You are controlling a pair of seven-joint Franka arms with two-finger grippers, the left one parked.
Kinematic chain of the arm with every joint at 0, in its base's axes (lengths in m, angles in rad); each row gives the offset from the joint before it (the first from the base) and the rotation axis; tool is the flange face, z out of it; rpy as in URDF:
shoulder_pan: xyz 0 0 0.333 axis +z
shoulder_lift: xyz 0 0 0 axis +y
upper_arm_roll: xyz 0 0 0.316 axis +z
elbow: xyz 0.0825 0 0 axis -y
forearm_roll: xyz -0.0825 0 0.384 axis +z
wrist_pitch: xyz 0 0 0 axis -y
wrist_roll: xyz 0.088 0 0 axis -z
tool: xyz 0 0 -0.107 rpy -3.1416 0 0
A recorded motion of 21 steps. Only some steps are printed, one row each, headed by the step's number.
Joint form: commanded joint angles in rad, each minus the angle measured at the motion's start. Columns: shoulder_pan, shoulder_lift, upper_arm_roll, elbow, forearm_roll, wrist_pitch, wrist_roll.
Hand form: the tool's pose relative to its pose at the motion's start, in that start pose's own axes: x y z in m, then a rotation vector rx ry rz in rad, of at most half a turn. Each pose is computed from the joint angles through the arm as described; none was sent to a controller.
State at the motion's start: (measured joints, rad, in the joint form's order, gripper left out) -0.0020 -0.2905 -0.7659 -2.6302 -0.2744 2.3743 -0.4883
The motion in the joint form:
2: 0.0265 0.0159 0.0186 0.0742 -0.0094 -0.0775 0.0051
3: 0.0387 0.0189 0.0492 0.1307 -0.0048 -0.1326 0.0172
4: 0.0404 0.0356 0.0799 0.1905 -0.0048 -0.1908 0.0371
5: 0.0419 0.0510 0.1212 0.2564 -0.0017 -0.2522 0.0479
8: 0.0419 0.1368 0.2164 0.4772 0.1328 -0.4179 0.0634
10: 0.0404 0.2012 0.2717 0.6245 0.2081 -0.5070 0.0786
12: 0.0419 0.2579 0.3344 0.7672 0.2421 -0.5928 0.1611
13: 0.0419 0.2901 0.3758 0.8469 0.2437 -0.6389 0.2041
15: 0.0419 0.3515 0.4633 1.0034 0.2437 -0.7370 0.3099
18: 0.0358 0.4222 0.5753 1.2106 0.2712 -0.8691 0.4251
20: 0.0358 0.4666 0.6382 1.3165 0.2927 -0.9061 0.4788
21: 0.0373 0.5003 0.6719 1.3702 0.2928 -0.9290 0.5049
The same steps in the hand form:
2: 0.0195 0.0012 -0.0199 -0.0228 -0.0314 -0.0306
3: 0.0366 -0.0025 -0.0401 -0.0384 -0.0374 -0.0450
4: 0.0512 -0.0036 -0.0575 -0.0580 -0.0576 -0.0430
5: 0.0690 -0.0096 -0.0787 -0.0794 -0.0721 -0.0568
8: 0.1244 -0.0310 -0.1363 -0.0419 -0.0663 -0.0332
10: 0.1607 -0.0515 -0.1710 -0.0193 -0.0511 -0.0309
12: 0.1939 -0.0821 -0.2049 -0.0235 -0.0429 0.0034
13: 0.2115 -0.1033 -0.2225 -0.0387 -0.0422 0.0074
15: 0.2406 -0.1521 -0.2548 -0.0621 -0.0441 0.0288
18: 0.2634 -0.2179 -0.2984 -0.0477 -0.0336 0.0398
20: 0.2754 -0.2573 -0.3167 -0.0270 -0.0081 0.0277
21: 0.2829 -0.2777 -0.3185 -0.0249 -0.0115 0.0181

